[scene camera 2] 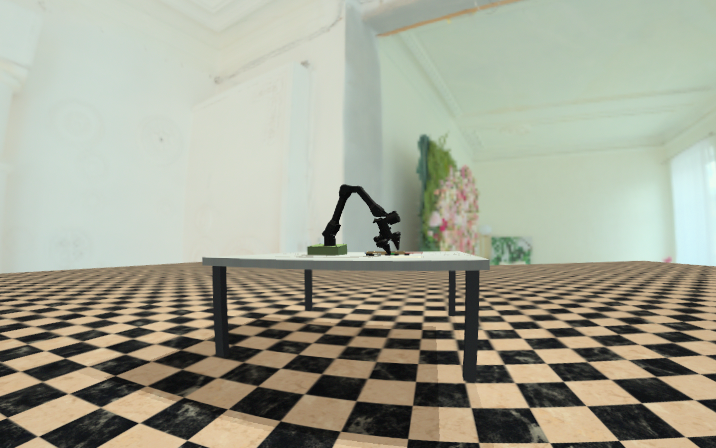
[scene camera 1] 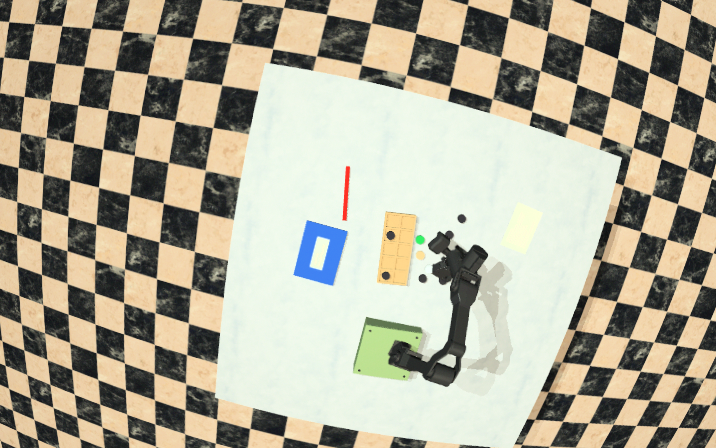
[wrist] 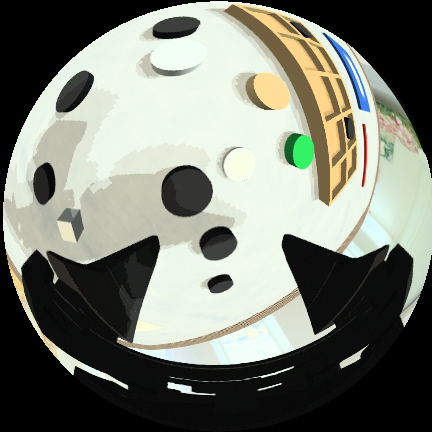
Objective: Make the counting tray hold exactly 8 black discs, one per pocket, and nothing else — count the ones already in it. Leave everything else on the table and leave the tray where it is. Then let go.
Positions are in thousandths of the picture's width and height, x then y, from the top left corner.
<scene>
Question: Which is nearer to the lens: the tan counting tray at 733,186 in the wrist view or the green disc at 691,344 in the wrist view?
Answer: The green disc.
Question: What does the green disc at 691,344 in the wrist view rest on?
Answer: The table.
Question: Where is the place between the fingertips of the gripper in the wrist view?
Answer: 513,559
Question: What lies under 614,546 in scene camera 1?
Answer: The gripper.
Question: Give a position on a tan disc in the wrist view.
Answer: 619,212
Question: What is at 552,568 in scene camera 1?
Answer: A tan counting tray.
</scene>
